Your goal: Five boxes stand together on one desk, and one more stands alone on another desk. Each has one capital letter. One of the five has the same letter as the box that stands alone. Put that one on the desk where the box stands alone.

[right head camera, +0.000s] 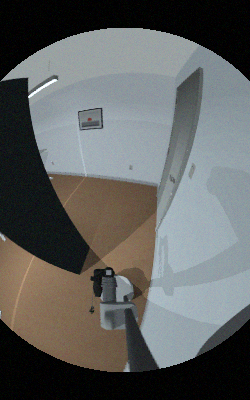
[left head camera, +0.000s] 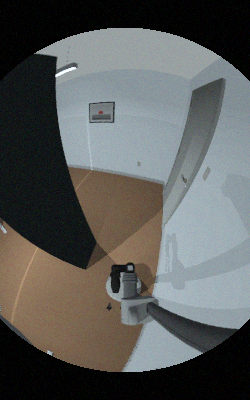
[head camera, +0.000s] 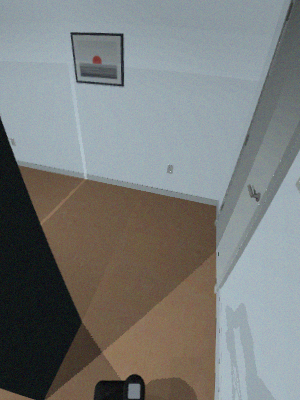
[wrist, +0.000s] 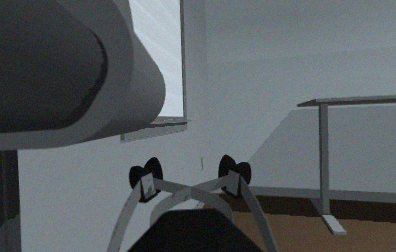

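Pixels of known places: gripper, fingertip midpoint: (right head camera: 98, 314) (left head camera: 115, 310) (wrist: 190, 170); robot's base, origin of the base link: (right head camera: 116, 289) (left head camera: 122, 285).
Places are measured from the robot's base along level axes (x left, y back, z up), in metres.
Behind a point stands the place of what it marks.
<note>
My gripper (wrist: 190, 170) @(x 0.081, y 0.142, z 0.750 m) is open and empty in the wrist view, with its two black fingertips well apart. A desk (wrist: 352, 102) @(x 1.319, y 1.731, z 0.898 m) with a thin top and a grey leg stands at the right of the wrist view, beyond the gripper and apart from it. The visible part of its top is seen nearly edge-on, and no box shows on it. None of the lettered boxes shows in any of the views, so no letter can be read.
A tall dark panel (head camera: 30, 300) @(x 0.441, y -0.448, z 0.702 m) (left head camera: 40, 165) @(x 0.437, y -0.461, z 1.327 m) (right head camera: 30, 200) @(x 0.444, y -0.435, z 1.182 m) stands close on the left. A white wall (head camera: 270, 320) @(x -0.541, y -0.384, z 0.716 m) runs close on the right, with a grey door (left head camera: 195, 135) @(x -0.743, y -1.205, z 1.402 m) (right head camera: 180, 145) @(x -0.720, y -1.119, z 1.270 m) farther along. A framed picture (head camera: 98, 50) @(x 0.499, y -2.430, z 1.542 m) hangs on the far wall. A window (wrist: 167, 60) @(x -0.063, y 1.362, z 1.169 m) shows upper left.
</note>
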